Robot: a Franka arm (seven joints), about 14 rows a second.
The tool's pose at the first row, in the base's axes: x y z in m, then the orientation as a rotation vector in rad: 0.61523, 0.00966, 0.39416, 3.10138, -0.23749, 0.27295
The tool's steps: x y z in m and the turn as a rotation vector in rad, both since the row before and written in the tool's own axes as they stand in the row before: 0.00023, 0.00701, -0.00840, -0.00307, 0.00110, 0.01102; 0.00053, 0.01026, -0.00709, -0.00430, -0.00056, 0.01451; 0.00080, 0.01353, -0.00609, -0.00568, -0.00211, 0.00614; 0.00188, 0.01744, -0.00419, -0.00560, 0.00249, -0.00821; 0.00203, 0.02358, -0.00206, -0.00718, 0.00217, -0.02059; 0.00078, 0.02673, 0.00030, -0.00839, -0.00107, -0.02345
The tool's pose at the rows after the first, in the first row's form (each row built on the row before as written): 0.61294, 0.00297, 0.40251, 3.09770, -0.25480, 0.27426; 0.61055, -0.00698, 0.40965, 3.09290, -0.27761, 0.27283; 0.60786, -0.02019, 0.41590, 3.08743, -0.28747, 0.26848; 0.60574, -0.03748, 0.42058, 3.08183, -0.27493, 0.27078; 0.60314, -0.06092, 0.42344, 3.07522, -0.24340, 0.27178; 0.59967, -0.08743, 0.42410, 3.06785, -0.20784, 0.26742
